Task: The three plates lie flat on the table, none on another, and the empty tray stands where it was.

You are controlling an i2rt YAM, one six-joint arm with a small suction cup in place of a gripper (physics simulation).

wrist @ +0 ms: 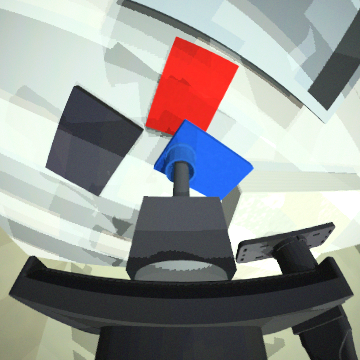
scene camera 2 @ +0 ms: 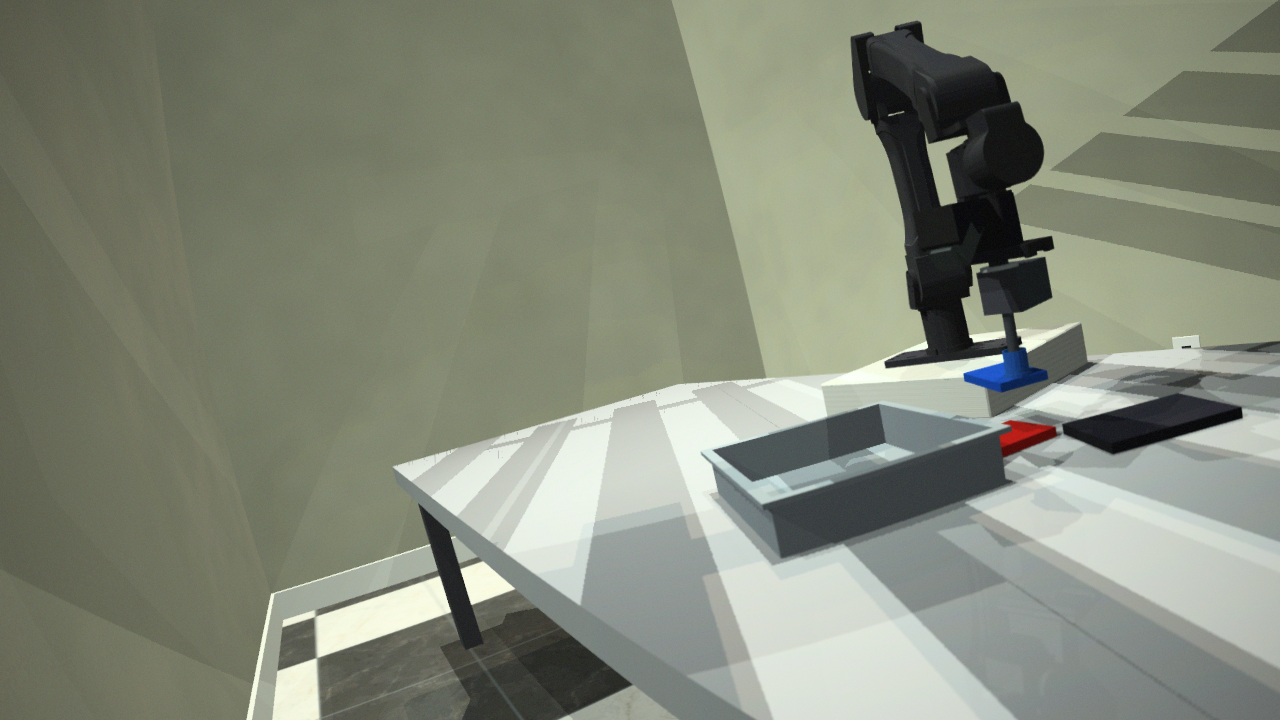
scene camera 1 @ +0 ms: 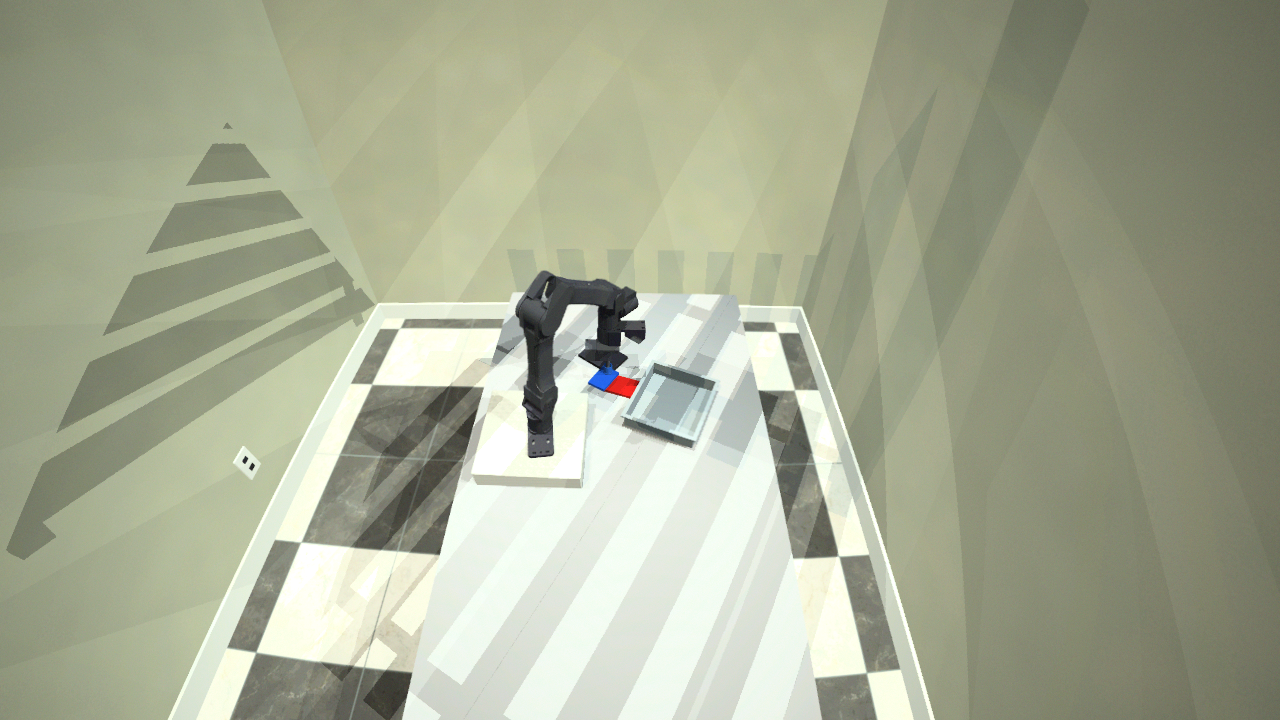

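My suction gripper is shut on the blue plate and holds it in the air, roughly level, above the table. The red plate lies flat on the table beside the tray; the blue plate covers its near end in the wrist view. The black plate lies flat, apart from the red one; in scene camera 1 I cannot tell it from the dark arm. The grey tray stands upright and empty on the table.
The arm's base stands on a pale block close to the held plate. The table is striped with shadows, and its edge shows in scene camera 2.
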